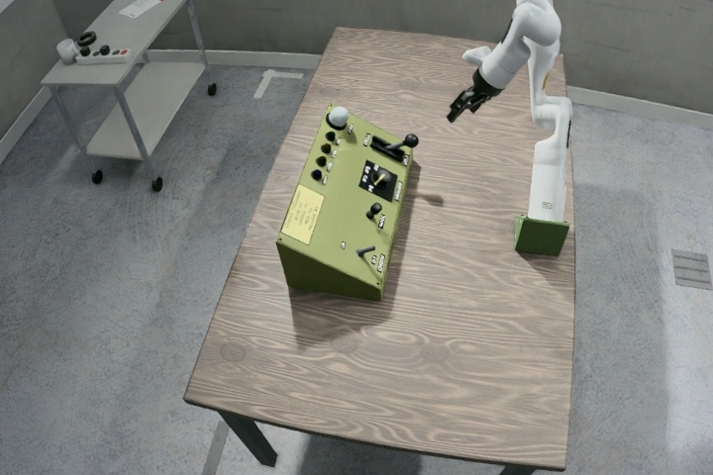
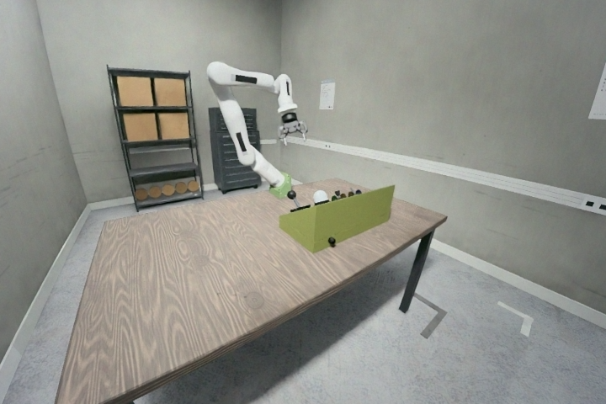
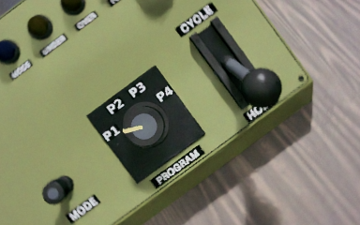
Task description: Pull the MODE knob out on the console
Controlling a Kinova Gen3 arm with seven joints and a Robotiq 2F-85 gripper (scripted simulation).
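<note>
Right now my hand is 20 cm short of the black mode knob, 13 cm to the right of it and 25 cm above it. Round my hand: rotary selector (20 cm ahead, 2 cm to the left, 25 cm below); then ball-topped slider lever (17 cm ahead, 11 cm to the right, 24 cm below); then toggle (20 cm ahead, 25 cm to the left, 25 cm below).
</note>
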